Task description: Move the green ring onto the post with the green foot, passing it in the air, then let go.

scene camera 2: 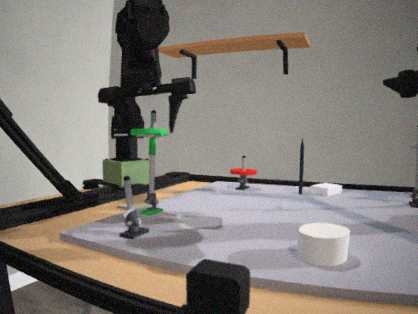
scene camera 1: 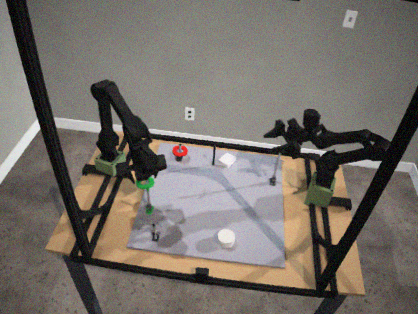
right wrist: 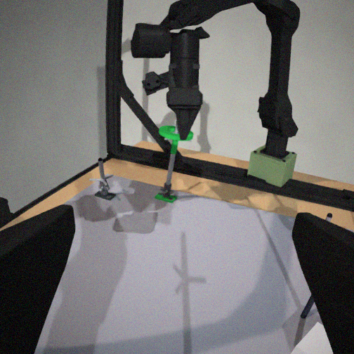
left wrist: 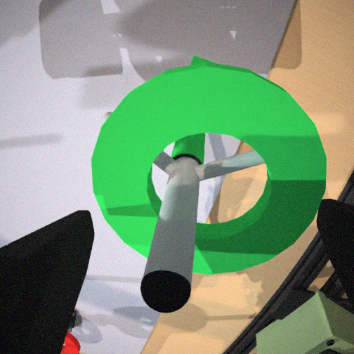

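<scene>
The green ring lies level around the upper part of the grey post with the green foot. The post's black tip stands above the ring, and thin side arms show just under it. My left gripper is open, its fingers on either side of the ring and apart from it in the left wrist view. My right gripper is open and empty, high above the far right of the mat.
A red ring circles a short post at the back. A short dark-footed post stands in front of the green-footed post. A white cylinder, a white block and a thin dark spike stand on the mat.
</scene>
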